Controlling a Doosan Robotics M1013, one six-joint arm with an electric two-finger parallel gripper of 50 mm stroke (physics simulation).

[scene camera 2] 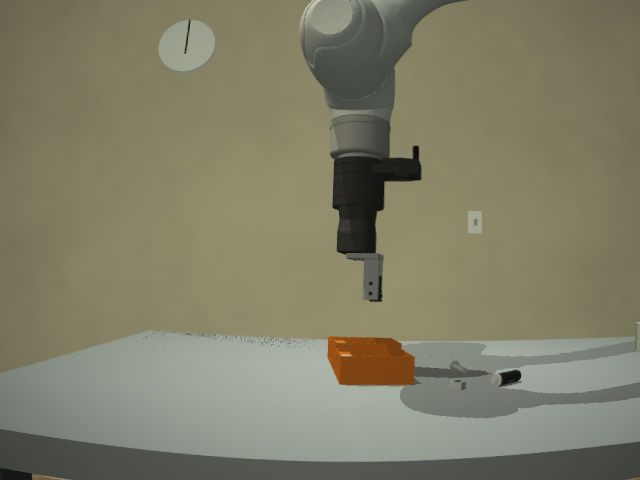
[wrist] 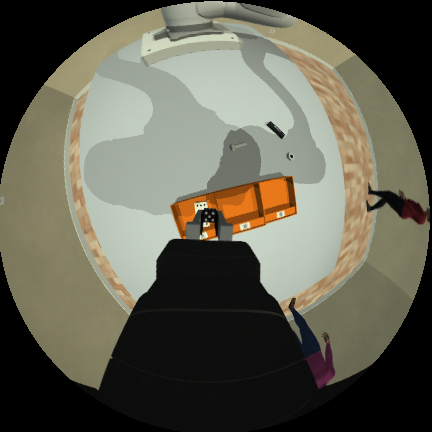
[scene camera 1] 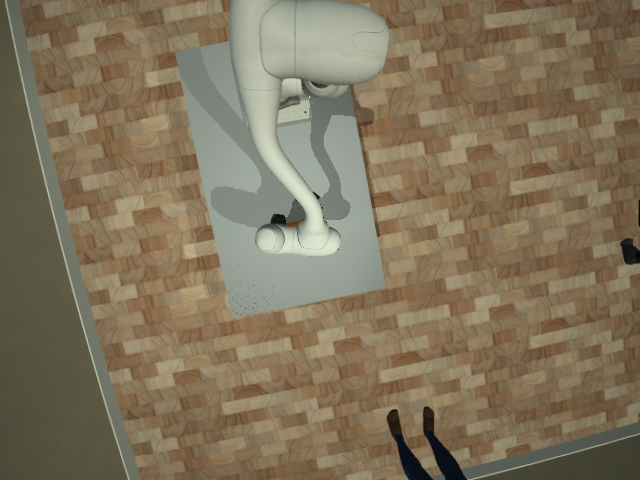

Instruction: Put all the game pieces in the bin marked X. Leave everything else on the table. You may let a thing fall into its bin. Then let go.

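Frame: origin at the arm's base, x left, y up, z ahead, level; millimetres.
Seen in the pictures: gripper, fingertip midpoint: (scene camera 2: 372, 299) (wrist: 208, 217).
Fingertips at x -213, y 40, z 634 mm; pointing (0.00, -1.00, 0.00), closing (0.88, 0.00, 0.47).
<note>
Pixels of each thing's top centre, then the offset from my fingertips to it. Level surfaces: height alone.
- black die with white pips, top centre: (wrist: 209, 216) dx +3, dy +14, dz -5 mm
- orange three-part bin at its top centre: (scene camera 2: 365, 340) (wrist: 241, 209) (scene camera 1: 295, 229) dx +54, dy -53, dz +25 mm
- white piece with black pips, top centre: (wrist: 201, 214) dx -19, dy -79, dz +7 mm
- grey bolt at its top centre: (scene camera 2: 459, 362) (wrist: 239, 143) dx +108, dy -79, dz -91 mm
- small nut at its top centre: (scene camera 2: 457, 381) (wrist: 291, 155) dx +222, dy -84, dz -31 mm
- black cylinder with a pale end, top centre: (scene camera 2: 506, 371) (wrist: 277, 128) dx +215, dy -78, dz -99 mm
- table at its surface level: dy -93 mm
My gripper (scene camera 2: 373, 298) (wrist: 208, 217) is shut on a black die with white pips (wrist: 209, 215), high above the left compartment of the orange three-part bin (scene camera 1: 293, 223) (scene camera 2: 376, 370) (wrist: 260, 201) in the wrist view. A white piece with black pips (wrist: 201, 205) lies in that left compartment, and part of another white patch shows beside the fingers. The middle and right compartments look empty in the wrist view. Small white labels sit on the bin's front edge; I cannot read which one is X. The arm hides the gripper and most of the bin in scene camera 1.
A grey bolt (scene camera 2: 458, 366) (wrist: 239, 146), a small nut (scene camera 2: 457, 384) (wrist: 290, 156) and a black cylinder with a pale end (scene camera 2: 506, 377) (wrist: 275, 129) lie on the table (scene camera 1: 341, 273) (scene camera 2: 206, 413), between the bin and the robot's base (wrist: 192, 51).
</note>
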